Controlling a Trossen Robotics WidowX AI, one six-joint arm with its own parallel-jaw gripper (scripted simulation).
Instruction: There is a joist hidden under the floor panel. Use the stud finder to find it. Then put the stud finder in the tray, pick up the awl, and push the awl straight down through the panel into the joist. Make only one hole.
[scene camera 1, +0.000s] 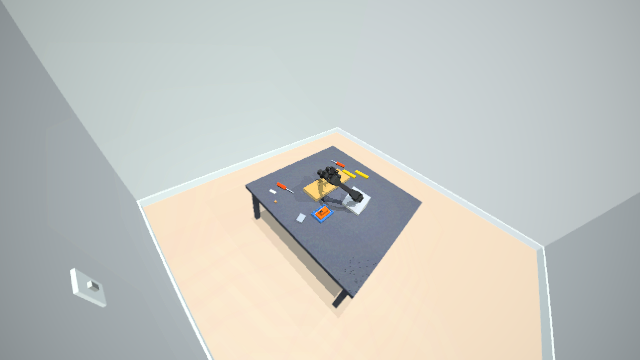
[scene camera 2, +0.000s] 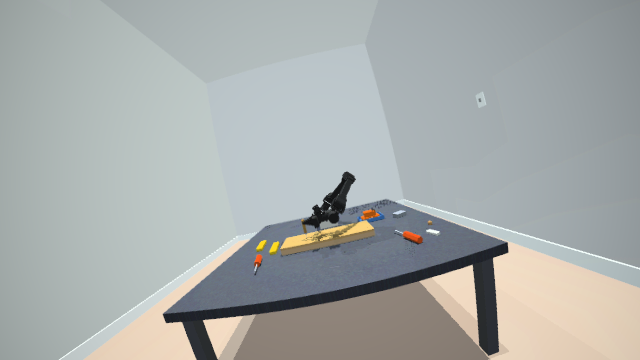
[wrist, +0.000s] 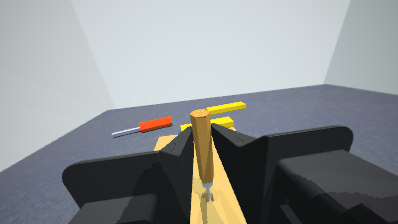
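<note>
Visible: an awl (wrist: 200, 119) and my gripper (wrist: 201, 129).
</note>
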